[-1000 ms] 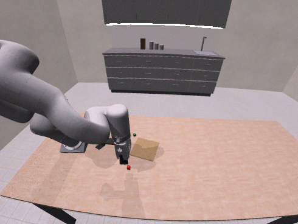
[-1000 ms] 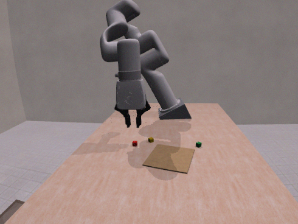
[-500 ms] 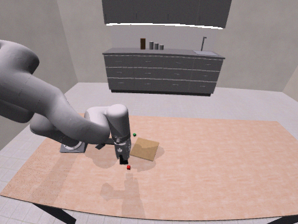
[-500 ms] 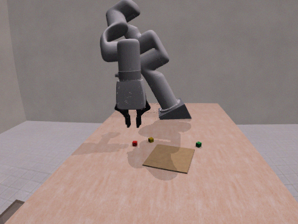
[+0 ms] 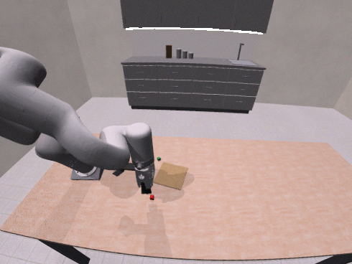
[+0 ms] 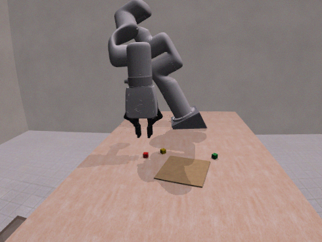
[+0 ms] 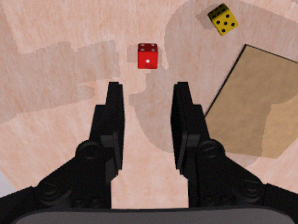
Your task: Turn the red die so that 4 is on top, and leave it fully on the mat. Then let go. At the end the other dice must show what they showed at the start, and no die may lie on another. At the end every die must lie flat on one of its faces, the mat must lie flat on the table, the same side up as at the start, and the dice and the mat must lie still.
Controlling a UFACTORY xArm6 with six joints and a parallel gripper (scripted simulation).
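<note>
Right now my hand is 1 cm short of the red die and 9 cm above it. From my hand the other things lie so: green die 1 cm behind, 24 cm to the left, 9 cm below; yellow die 3 cm behind, 6 cm to the left, 9 cm below; mat 7 cm ahead, 14 cm to the left, 9 cm below.
</note>
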